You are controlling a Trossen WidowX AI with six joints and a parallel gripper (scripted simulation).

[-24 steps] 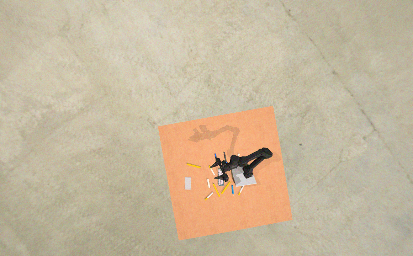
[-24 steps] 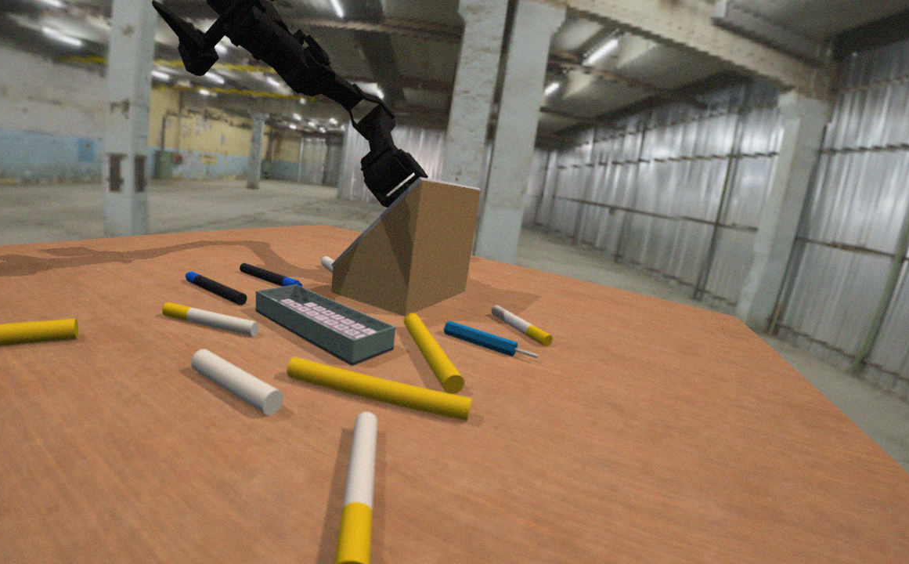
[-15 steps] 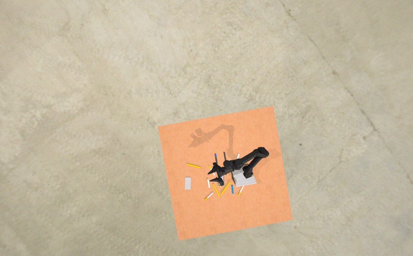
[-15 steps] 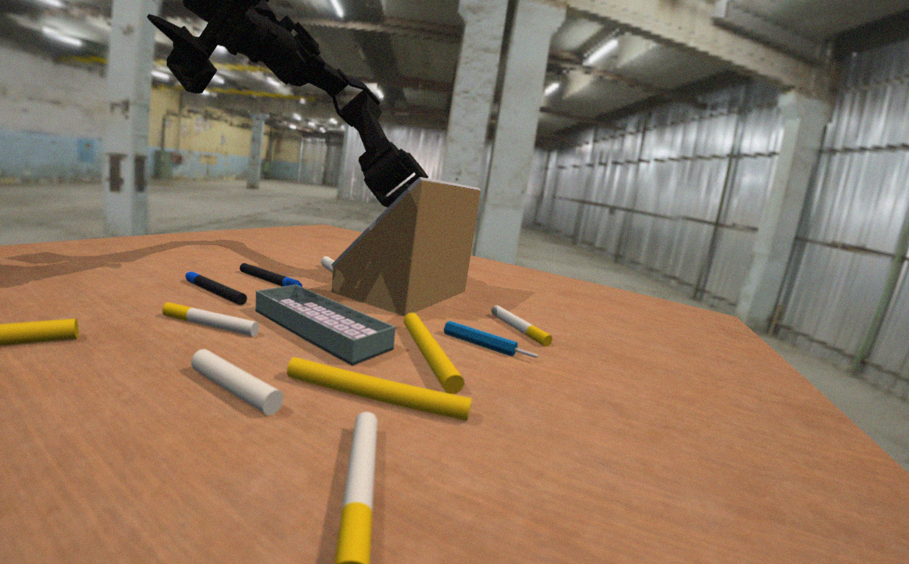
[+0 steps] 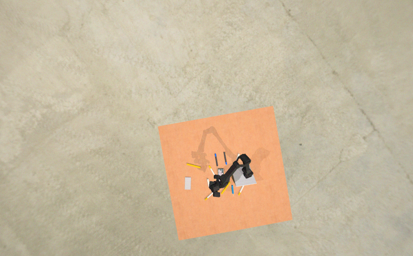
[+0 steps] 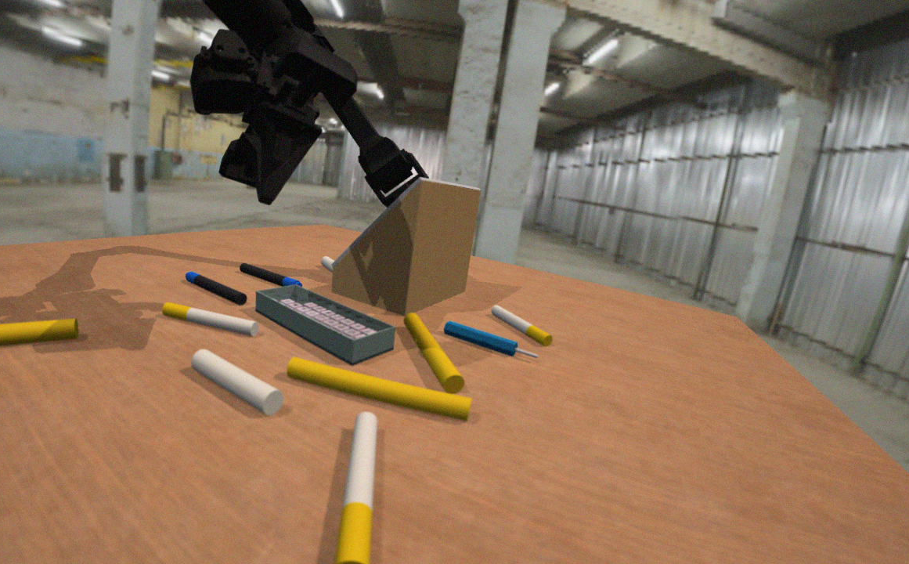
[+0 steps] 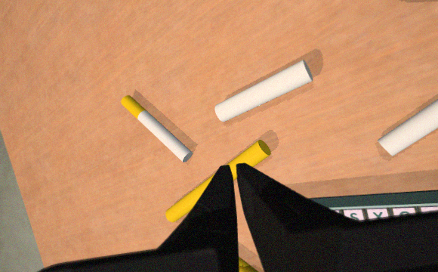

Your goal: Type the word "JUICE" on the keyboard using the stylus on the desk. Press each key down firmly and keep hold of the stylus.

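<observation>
The blue stylus is 17 cm behind my gripper tip, 20 cm to the left of it and 14 cm below it. The rest, counted from my gripper tip: yellow cylinder (11 cm behind, 12 cm to the left, 14 cm below).
</observation>
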